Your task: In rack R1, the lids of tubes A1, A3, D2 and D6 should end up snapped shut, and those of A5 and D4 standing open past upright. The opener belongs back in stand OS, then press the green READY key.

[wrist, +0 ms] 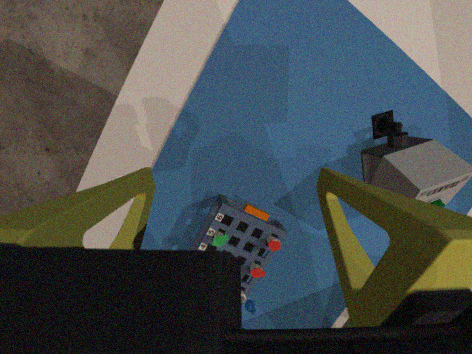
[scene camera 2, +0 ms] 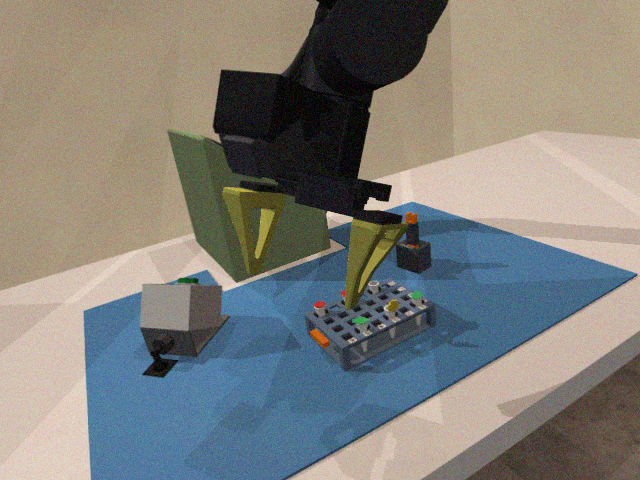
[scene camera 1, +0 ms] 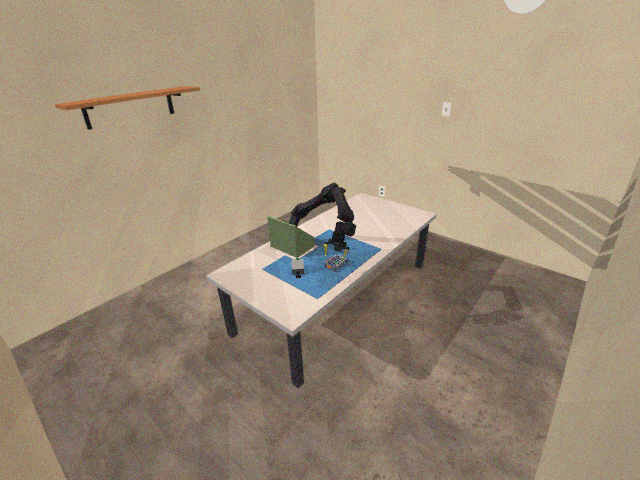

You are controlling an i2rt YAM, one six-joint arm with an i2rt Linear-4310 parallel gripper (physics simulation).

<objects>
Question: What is my gripper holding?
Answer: Nothing.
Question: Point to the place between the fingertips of my gripper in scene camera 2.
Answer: At 298,290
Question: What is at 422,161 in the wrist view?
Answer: A grey box with green button.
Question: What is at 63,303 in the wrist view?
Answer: My gripper.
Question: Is my gripper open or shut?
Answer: Open.
</objects>
